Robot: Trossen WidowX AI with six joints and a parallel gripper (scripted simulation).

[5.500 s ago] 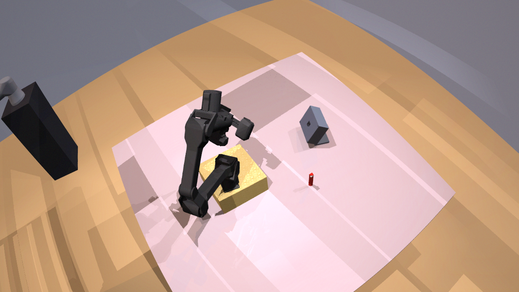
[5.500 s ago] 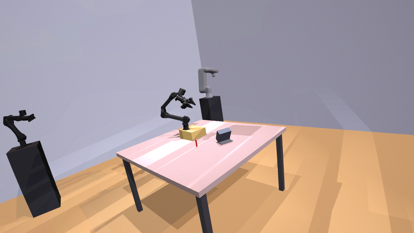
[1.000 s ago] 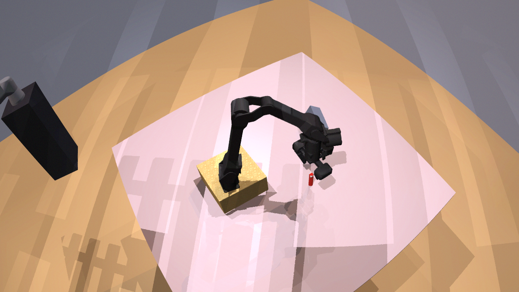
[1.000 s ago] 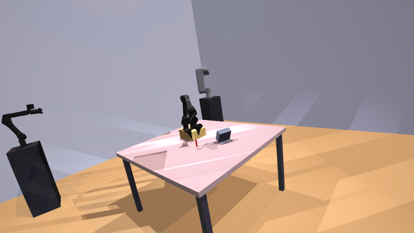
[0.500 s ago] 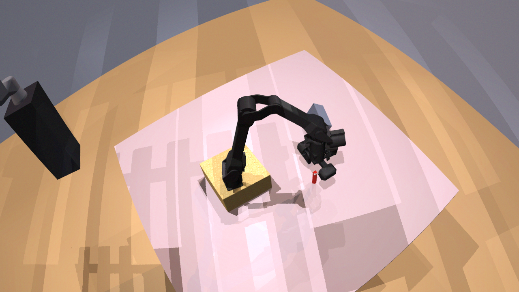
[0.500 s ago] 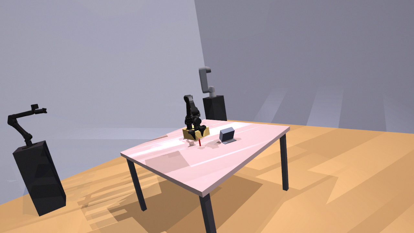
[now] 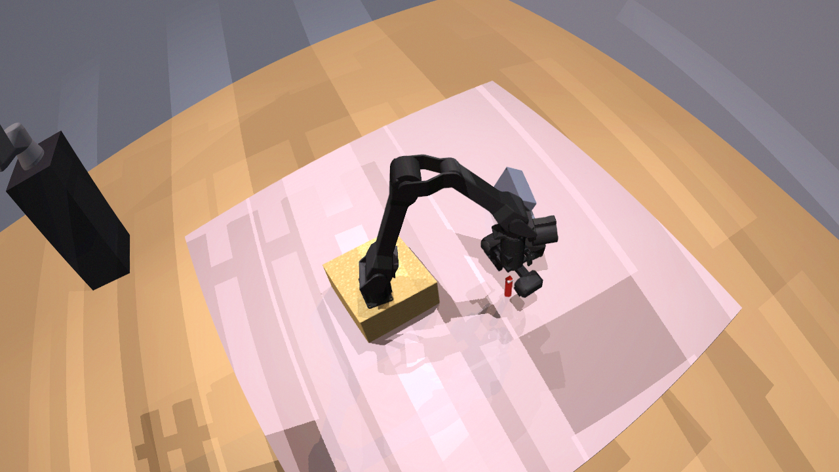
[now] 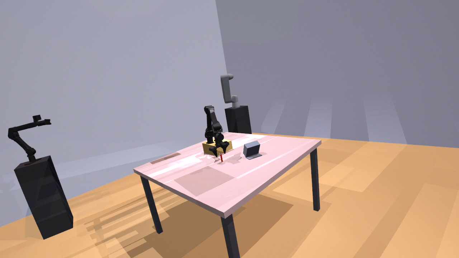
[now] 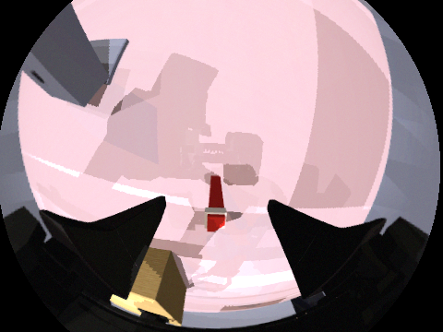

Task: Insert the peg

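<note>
Now: gripper tip right at the red peg. From my gripper tip the other things lie so: grey sloped panel 240 mm to the left, 140 mm ahead, 10 mm above.
</note>
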